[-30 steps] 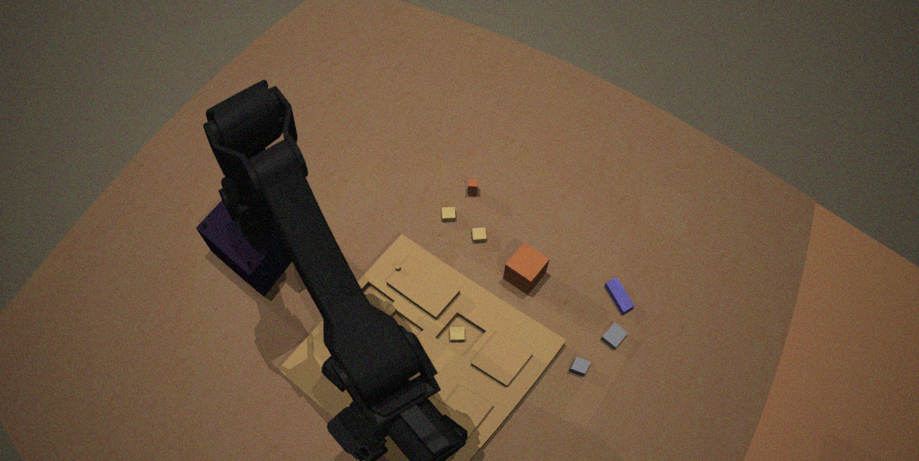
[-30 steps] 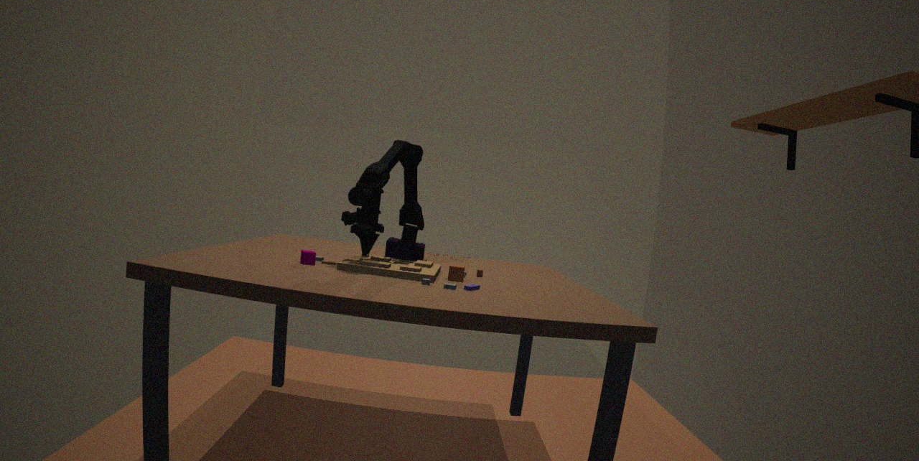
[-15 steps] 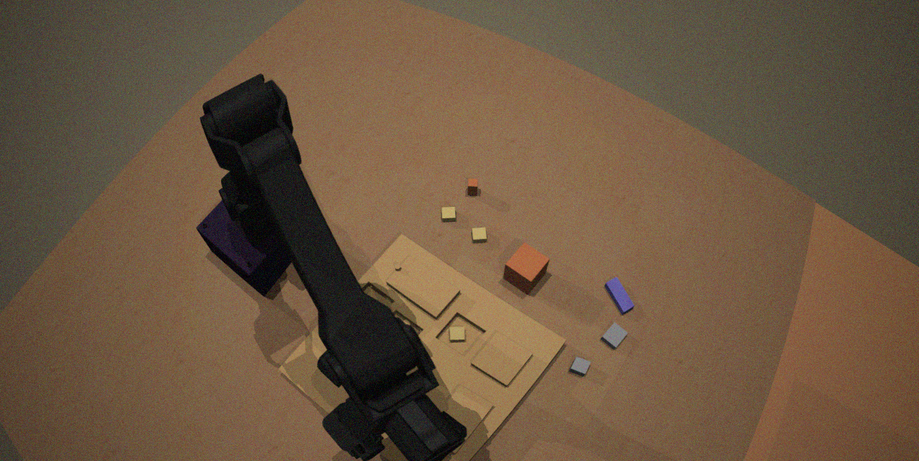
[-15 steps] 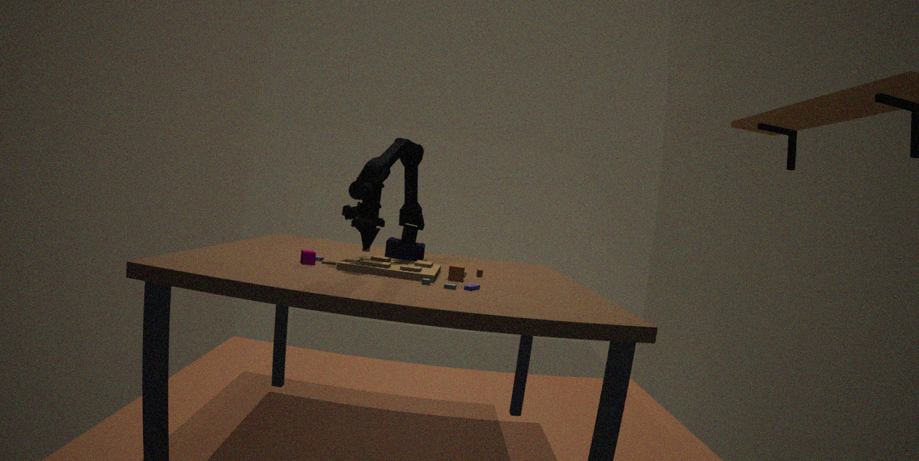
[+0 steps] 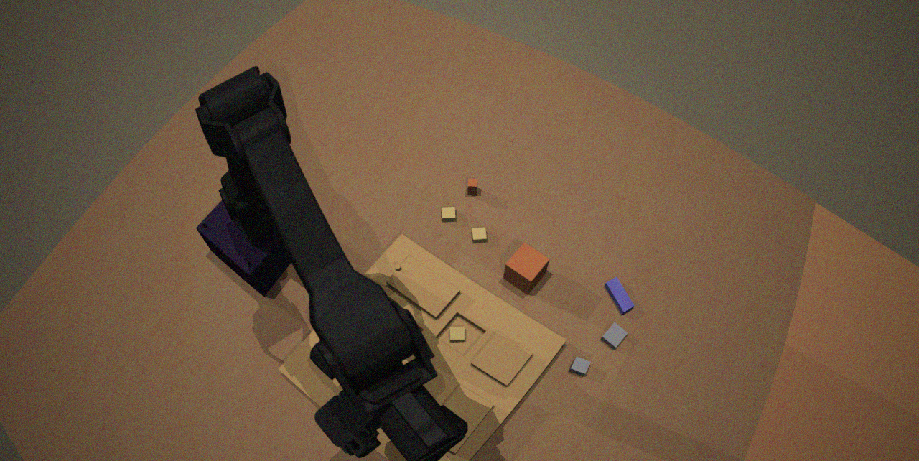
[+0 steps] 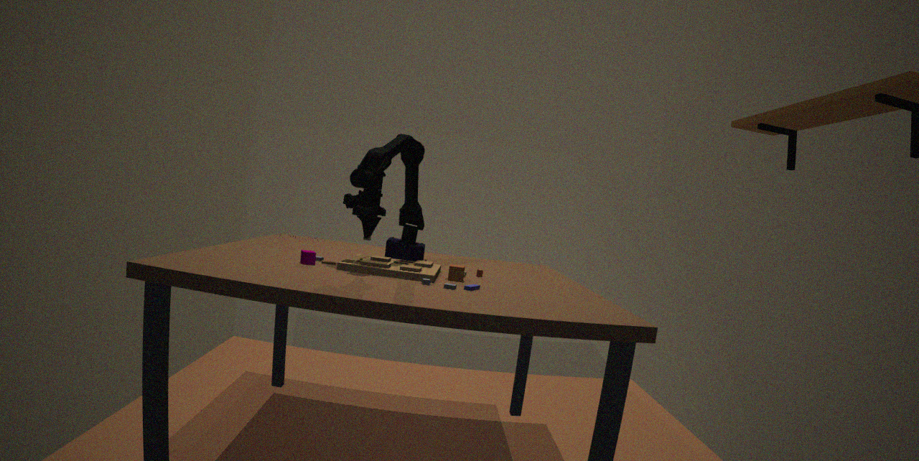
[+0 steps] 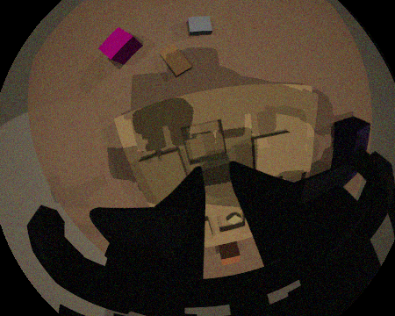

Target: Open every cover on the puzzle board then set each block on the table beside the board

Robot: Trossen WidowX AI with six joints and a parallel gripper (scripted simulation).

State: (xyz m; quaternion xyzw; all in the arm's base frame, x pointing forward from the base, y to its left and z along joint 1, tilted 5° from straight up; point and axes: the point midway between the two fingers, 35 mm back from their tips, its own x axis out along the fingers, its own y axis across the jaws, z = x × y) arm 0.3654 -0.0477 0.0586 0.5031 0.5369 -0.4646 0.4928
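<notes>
The tan puzzle board lies 40 mm behind my gripper tip, 100 mm to the left of it and 80 mm below it. From my gripper tip the other things lie so: grey block: 10 mm behind, 170 mm to the right, 90 mm below; magenta cube: 100 mm ahead, 150 mm to the right, 80 mm below; orange cube: 40 mm behind, 290 mm to the left, 70 mm below.
</notes>
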